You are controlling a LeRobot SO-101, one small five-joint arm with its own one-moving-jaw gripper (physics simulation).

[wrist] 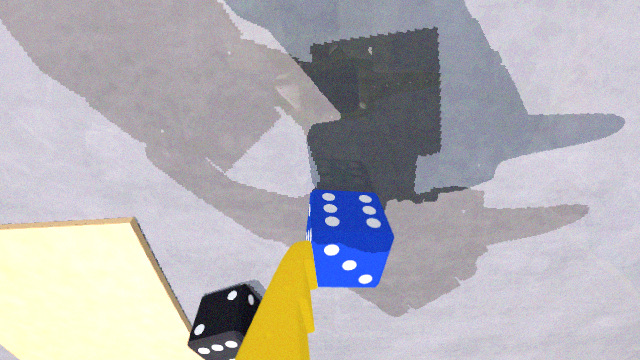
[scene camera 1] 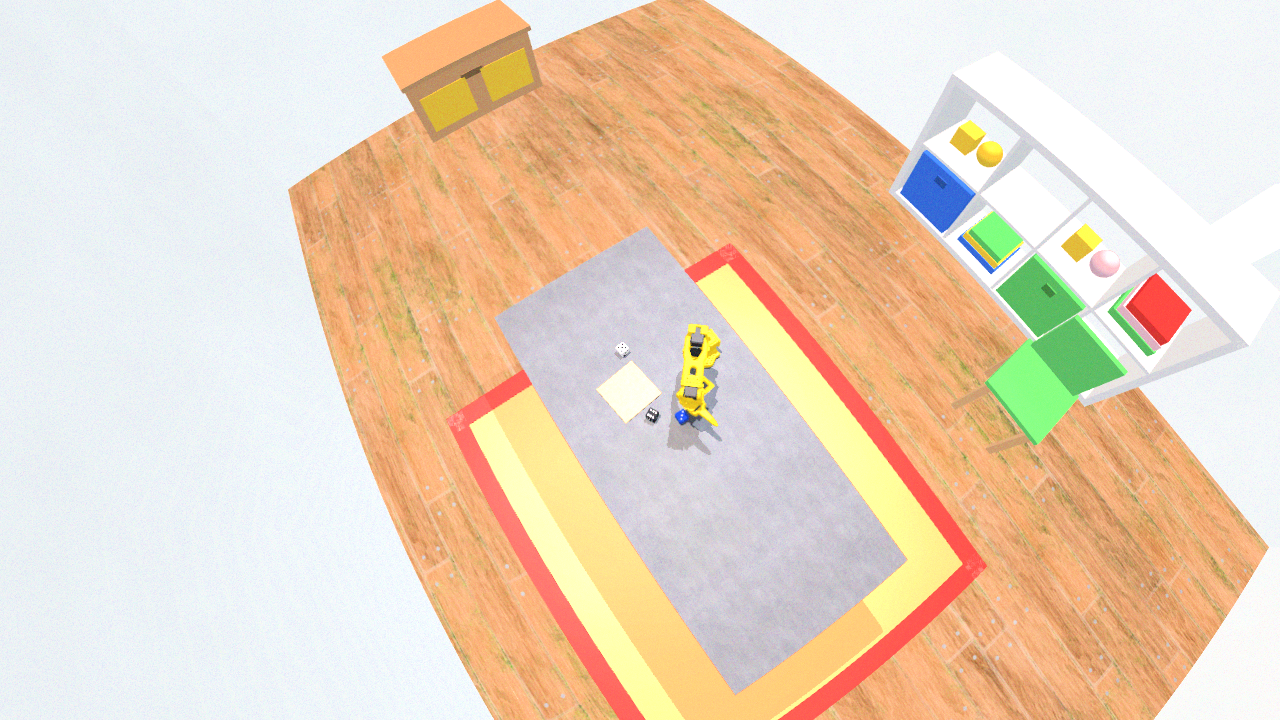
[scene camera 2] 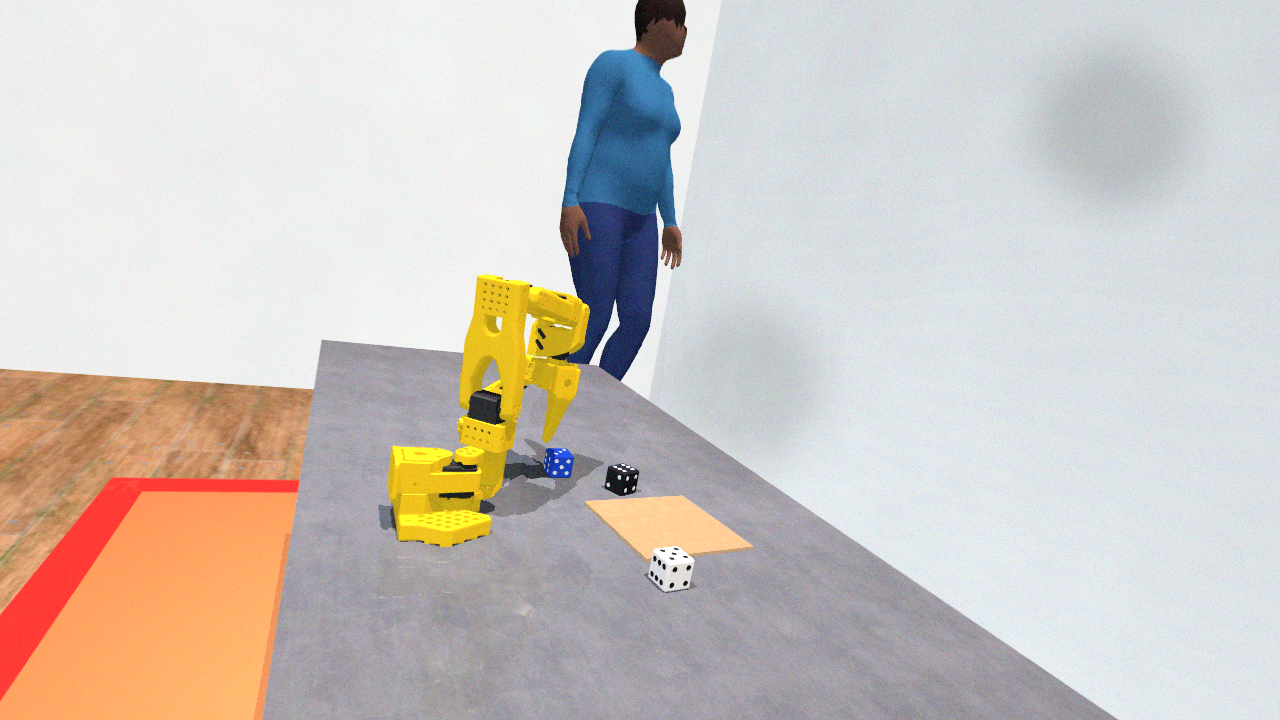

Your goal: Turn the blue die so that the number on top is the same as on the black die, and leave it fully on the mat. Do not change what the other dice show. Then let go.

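Places are measured from the arm's base along level axes (x back, y right, z up), in centimetres.
Pixels of known places: hand at its tool point: (wrist: 313, 257) (scene camera 2: 545, 438); arm's base at its link origin: (scene camera 1: 695, 355) (scene camera 2: 458, 520).
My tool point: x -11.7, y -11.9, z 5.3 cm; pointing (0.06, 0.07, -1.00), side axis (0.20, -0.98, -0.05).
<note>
For each thing: its middle in the pictures, then the offset to it from my tool point. Level surfaces: height alone.
- blue die at the middle of its body: (wrist: 344, 237) (scene camera 2: 558, 462) (scene camera 1: 681, 416) dx -2.8, dy -1.7, dz -3.8 cm
- black die at the middle of its body: (wrist: 231, 326) (scene camera 2: 621, 479) (scene camera 1: 652, 415) dx -9.6, dy +3.6, dz -3.8 cm
- light beige mat at the middle of its body: (wrist: 70, 314) (scene camera 2: 666, 524) (scene camera 1: 628, 391) dx -11.2, dy +13.9, dz -5.1 cm
- white die at the middle of its body: (scene camera 2: 671, 568) (scene camera 1: 622, 349) dx -5.7, dy +25.8, dz -3.8 cm
- grey table at its surface level: dz -5.3 cm
The blue die (scene camera 1: 682, 417) (scene camera 2: 558, 462) (wrist: 350, 225) stands on the grey table, off the mat. Its top appears to show the number 3; a side facing the wrist camera shows 6. The black die (scene camera 1: 652, 415) (scene camera 2: 622, 479) (wrist: 222, 315) stands near the mat's corner; its top appears to show 6. The light beige mat (scene camera 1: 628, 392) (scene camera 2: 666, 523) (wrist: 75, 280) lies flat. My gripper (scene camera 1: 702, 417) (scene camera 2: 551, 420) is fully open, low over the blue die. In the wrist view, one notched jaw (wrist: 285, 310) shows, its tip over the blue die's edge, between the two dice; contact cannot be told.
A white die (scene camera 1: 622, 349) (scene camera 2: 671, 570) stands on the grey table (scene camera 1: 760, 537) (scene camera 2: 429, 635) near the mat's opposite side. The yellow arm's base (scene camera 2: 443, 526) stands to one side of the dice. A person (scene camera 2: 626, 134) stands beyond the table.
</note>
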